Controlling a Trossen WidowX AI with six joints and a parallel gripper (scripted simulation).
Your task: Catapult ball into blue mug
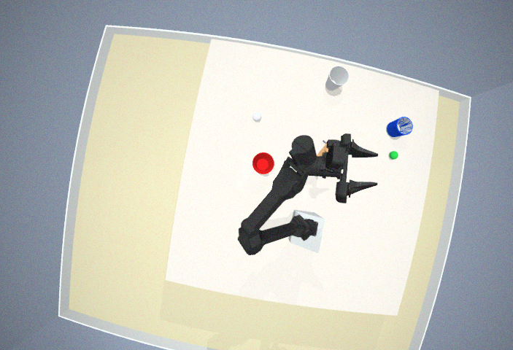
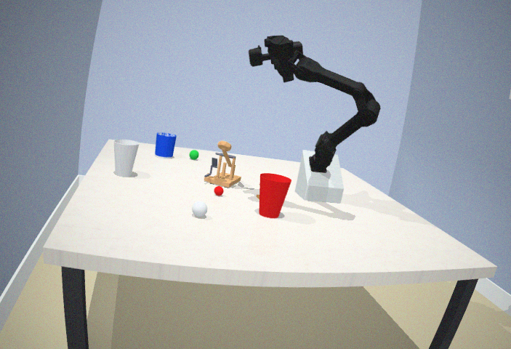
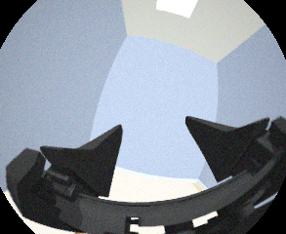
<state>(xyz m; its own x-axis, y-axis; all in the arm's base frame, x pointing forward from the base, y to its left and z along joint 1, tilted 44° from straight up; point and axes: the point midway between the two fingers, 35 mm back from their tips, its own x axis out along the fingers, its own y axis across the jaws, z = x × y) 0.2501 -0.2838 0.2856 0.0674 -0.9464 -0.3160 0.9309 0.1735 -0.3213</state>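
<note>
Right now the catapult is 46 cm below my gripper tip, 10 cm ahead of it and 3 cm to the right of it. Also, from my gripper tip: small tan block 53 cm below, 13 cm to the left, 3 cm behind; red ball 52 cm below, 13 cm to the left, 12 cm ahead; red cup 51 cm below, 29 cm to the left, 1 cm behind.
</note>
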